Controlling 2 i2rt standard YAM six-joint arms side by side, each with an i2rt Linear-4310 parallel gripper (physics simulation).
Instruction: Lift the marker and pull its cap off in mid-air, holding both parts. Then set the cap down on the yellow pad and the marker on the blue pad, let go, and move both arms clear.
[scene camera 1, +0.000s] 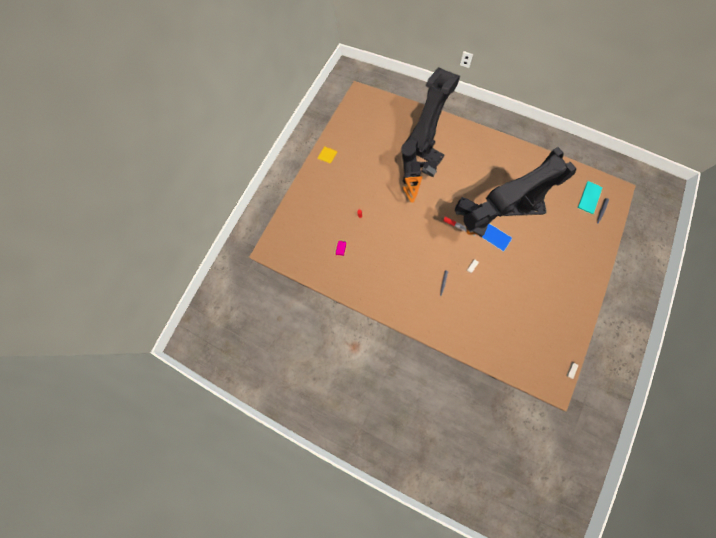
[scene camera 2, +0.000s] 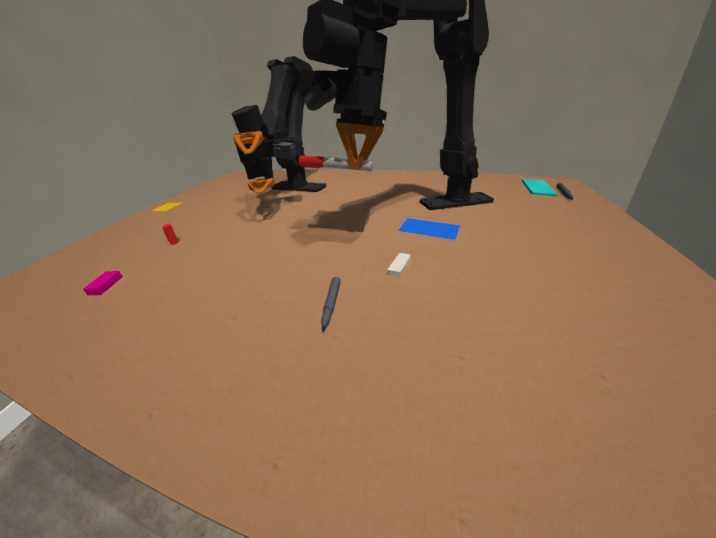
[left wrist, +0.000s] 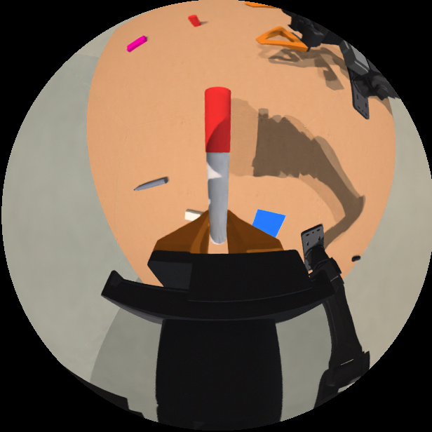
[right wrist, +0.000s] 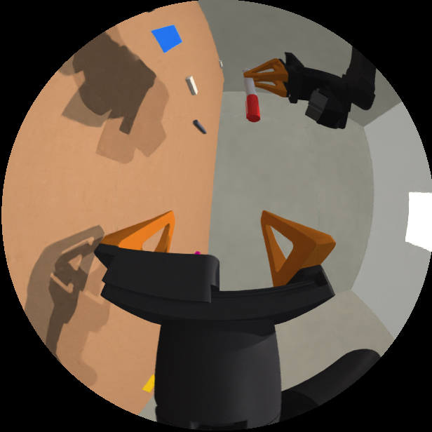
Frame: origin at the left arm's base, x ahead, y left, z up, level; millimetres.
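Seen in the pictures: left gripper, fingertip midpoint: (scene camera 1: 468, 231) (scene camera 2: 356, 168); right gripper, fingertip midpoint: (scene camera 1: 413, 199) (scene camera 2: 254, 174); left arm's base at its link origin: (scene camera 1: 523, 208) (scene camera 2: 456, 202); right arm's base at its link origin: (scene camera 2: 298, 187).
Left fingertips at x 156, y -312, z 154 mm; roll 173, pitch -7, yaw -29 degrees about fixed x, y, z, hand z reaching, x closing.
Pixels of each thing's middle, then the offset from my left fingertips to it.
- marker's grey body at the middle of its body: (scene camera 2: 335, 162) (scene camera 1: 460, 226) dx -21, dy -35, dz +10 mm
- yellow pad at the middle of its body: (scene camera 2: 166, 206) (scene camera 1: 327, 154) dx -502, dy -590, dz -153 mm
- blue pad at the middle of its body: (scene camera 2: 429, 228) (scene camera 1: 495, 236) dx -25, dy +165, dz -153 mm
- loose red piece at the middle of its body: (scene camera 2: 170, 234) (scene camera 1: 359, 213) dx -162, dy -438, dz -130 mm
- magenta block at the middle of its body: (scene camera 2: 103, 282) (scene camera 1: 341, 248) dx -7, dy -529, dz -146 mm
- grey pen at the middle of its body: (scene camera 2: 330, 302) (scene camera 1: 443, 283) dx +174, dy -88, dz -146 mm
- white block at the middle of its body: (scene camera 2: 399, 264) (scene camera 1: 472, 266) dx +107, dy +45, dz -148 mm
- teal block at the middle of its body: (scene camera 2: 538, 187) (scene camera 1: 590, 197) dx -194, dy +636, dz -150 mm
- dark pen at the middle of its body: (scene camera 2: 565, 191) (scene camera 1: 602, 211) dx -121, dy +674, dz -145 mm
The marker's grey body (scene camera 1: 460, 226) (scene camera 2: 335, 163) (left wrist: 218, 185) (right wrist: 250, 86) and its red cap (scene camera 1: 449, 220) (scene camera 2: 310, 161) (left wrist: 218, 120) (right wrist: 253, 108) are joined, held level above the table. My left gripper (scene camera 1: 468, 231) (scene camera 2: 357, 166) (left wrist: 217, 214) (right wrist: 244, 78) is shut on the body near its far end; the cap points away from it. My right gripper (scene camera 1: 412, 193) (scene camera 2: 254, 167) (right wrist: 217, 215) is open and empty, apart from the cap, to its left in both scene views. The yellow pad (scene camera 1: 327, 155) (scene camera 2: 167, 206) (right wrist: 149, 383) and blue pad (scene camera 1: 497, 237) (scene camera 2: 429, 229) (left wrist: 269, 223) (right wrist: 167, 38) lie bare.
A loose red piece (scene camera 1: 360, 213) (scene camera 2: 170, 234) (left wrist: 194, 20) and magenta block (scene camera 1: 340, 248) (scene camera 2: 103, 282) lie at the left. A grey pen (scene camera 1: 443, 282) (scene camera 2: 331, 300) and white block (scene camera 1: 473, 265) (scene camera 2: 398, 264) lie nearer scene camera 2. A teal block (scene camera 1: 590, 197) (scene camera 2: 538, 187) lies at the right beside a dark pen (scene camera 1: 602, 210).
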